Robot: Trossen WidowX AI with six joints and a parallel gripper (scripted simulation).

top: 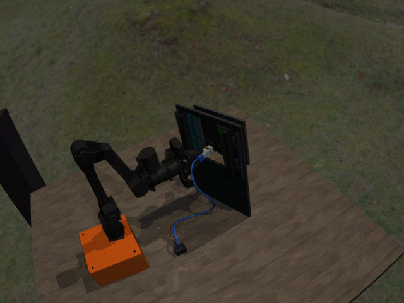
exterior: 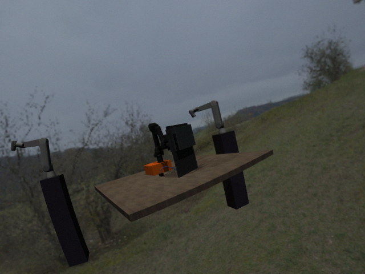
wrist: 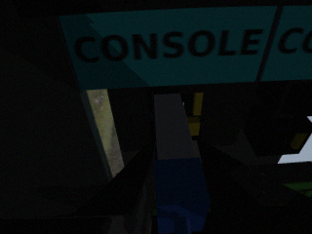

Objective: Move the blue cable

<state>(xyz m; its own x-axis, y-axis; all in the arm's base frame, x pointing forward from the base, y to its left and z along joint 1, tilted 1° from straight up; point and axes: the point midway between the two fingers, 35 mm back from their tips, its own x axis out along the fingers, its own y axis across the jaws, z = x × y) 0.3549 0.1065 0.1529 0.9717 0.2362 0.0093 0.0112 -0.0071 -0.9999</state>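
The blue plug is right at my gripper tip. Round my gripper tip: black anchor block 180 mm behind, 190 mm to the right, 240 mm below.
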